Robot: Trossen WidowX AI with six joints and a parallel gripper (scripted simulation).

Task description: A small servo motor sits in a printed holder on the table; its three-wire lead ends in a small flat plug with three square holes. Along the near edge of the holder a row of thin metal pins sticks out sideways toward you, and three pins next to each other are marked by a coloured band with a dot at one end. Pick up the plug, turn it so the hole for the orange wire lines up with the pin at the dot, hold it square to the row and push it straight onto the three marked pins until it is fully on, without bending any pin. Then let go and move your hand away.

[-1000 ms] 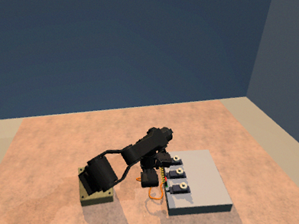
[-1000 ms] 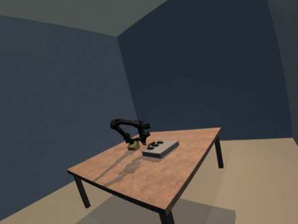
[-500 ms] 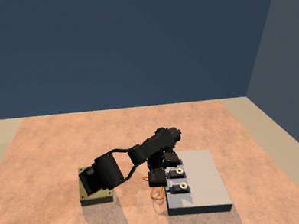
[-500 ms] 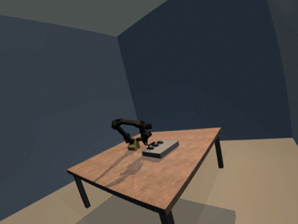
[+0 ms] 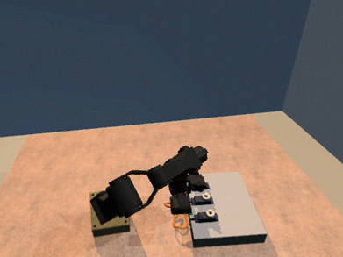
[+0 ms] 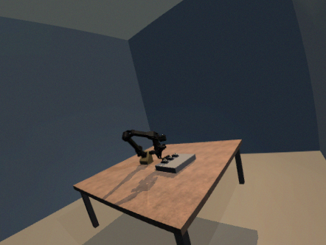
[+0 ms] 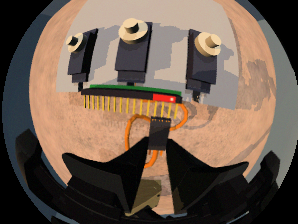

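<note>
Right now the red marked band is 4 cm ahead of my gripper tip and 1 cm to the right of it. Also, from my gripper tip: holder (20 cm ahead, 1 cm to the right, 5 cm below).
</note>
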